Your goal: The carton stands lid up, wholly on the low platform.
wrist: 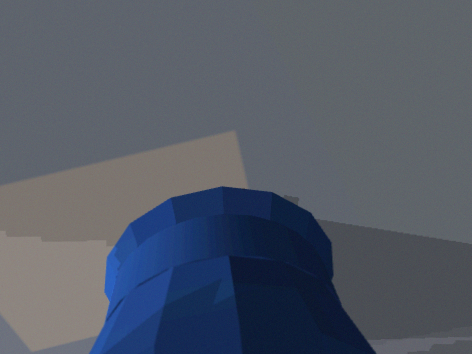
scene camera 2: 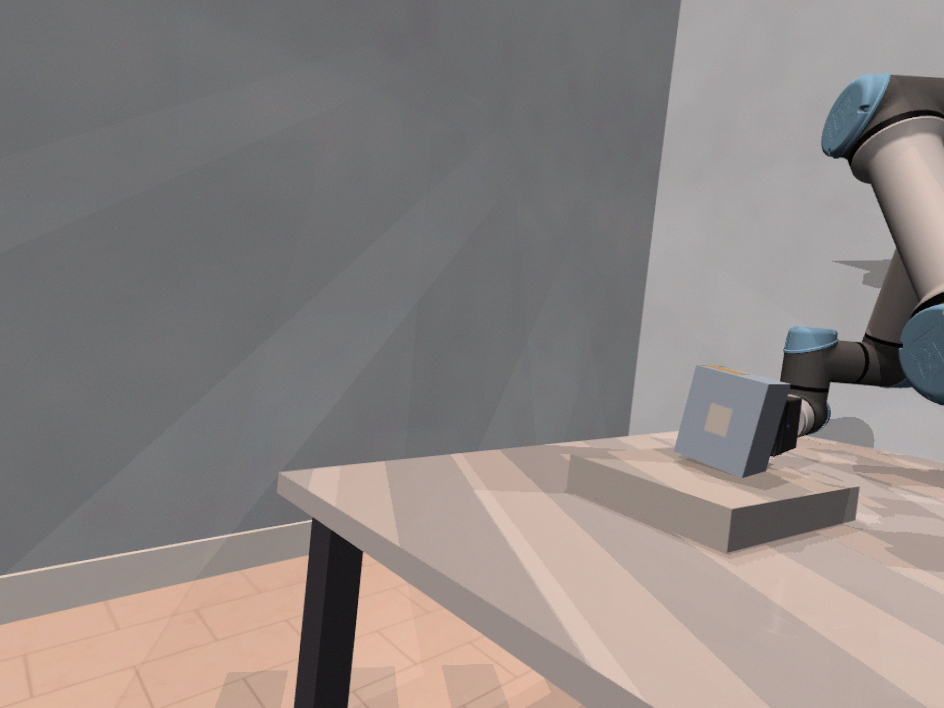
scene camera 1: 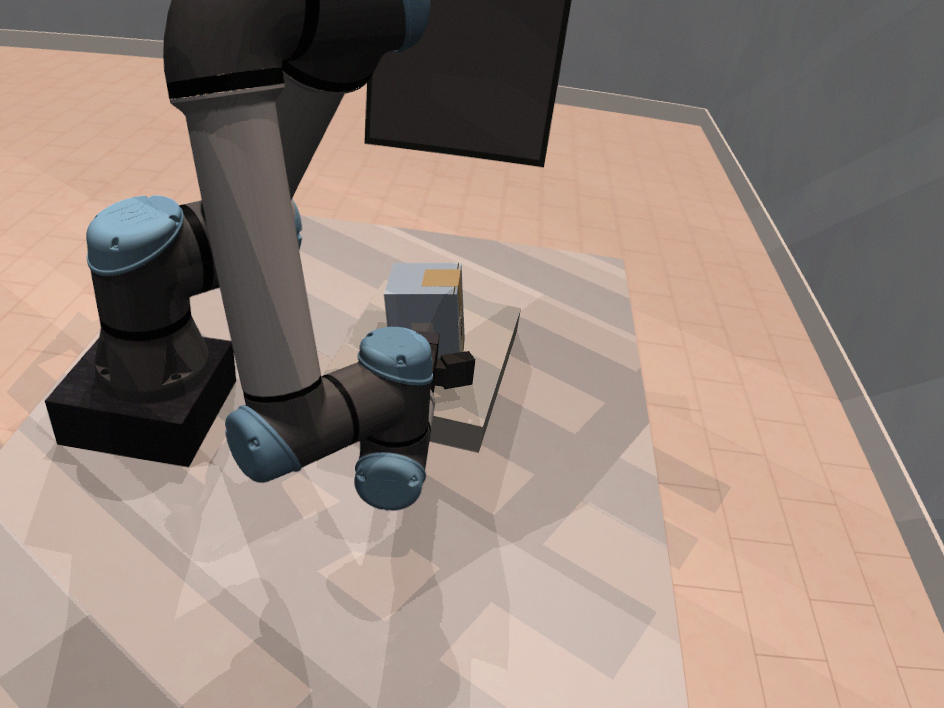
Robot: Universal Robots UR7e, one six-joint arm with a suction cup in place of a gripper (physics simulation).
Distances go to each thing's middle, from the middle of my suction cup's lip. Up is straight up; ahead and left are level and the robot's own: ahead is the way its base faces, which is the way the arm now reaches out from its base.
My suction cup is 1 cm short of the carton (scene camera 2: 731,418), 6 cm to the right of it and 1 cm below it. Round my suction cup: low platform (scene camera 2: 729,513): 2 cm ahead, 9 cm to the left, 8 cm below.
